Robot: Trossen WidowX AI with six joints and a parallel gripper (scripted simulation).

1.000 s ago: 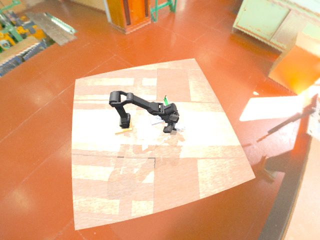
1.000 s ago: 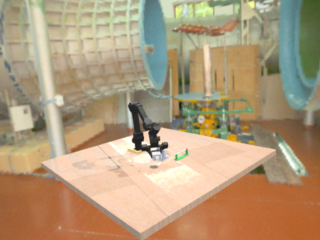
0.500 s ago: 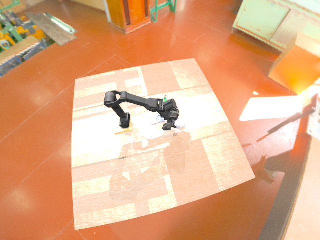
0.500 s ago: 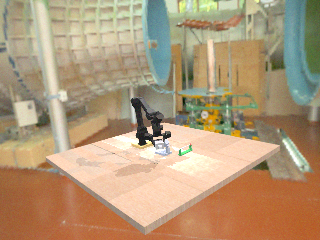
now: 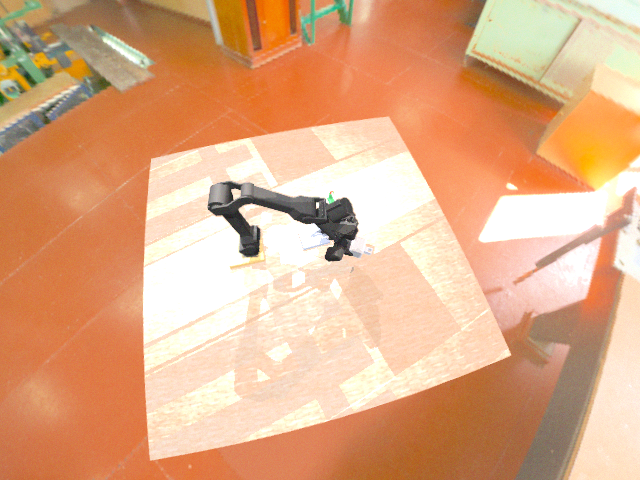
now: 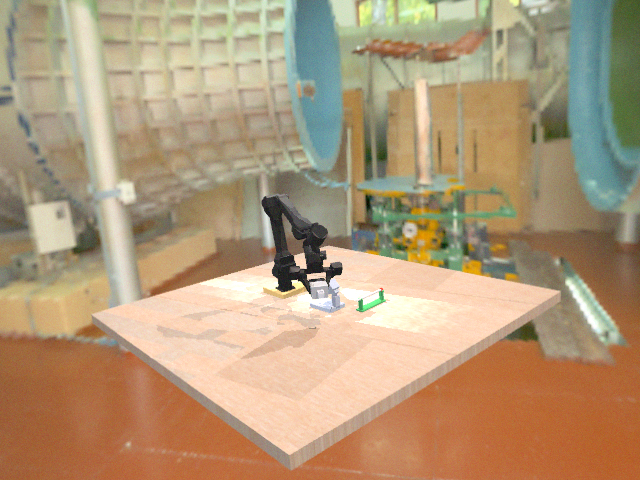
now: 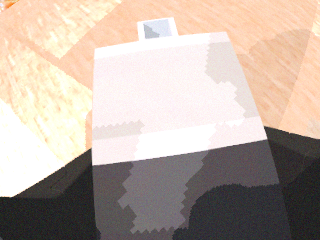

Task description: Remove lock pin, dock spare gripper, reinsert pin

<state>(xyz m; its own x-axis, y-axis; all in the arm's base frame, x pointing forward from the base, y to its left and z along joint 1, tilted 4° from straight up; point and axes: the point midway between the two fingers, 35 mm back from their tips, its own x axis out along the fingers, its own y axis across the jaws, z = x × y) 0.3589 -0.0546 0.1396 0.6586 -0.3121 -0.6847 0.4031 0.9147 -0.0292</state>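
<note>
My gripper tip is 12 cm to the right of the grey mount, 12 cm past it and 6 cm above it. Also, from my gripper tip: spare gripper: 1 cm ahead, 1 cm above; green cradle: 24 cm to the left, 9 cm below, 3 cm behind.
</note>
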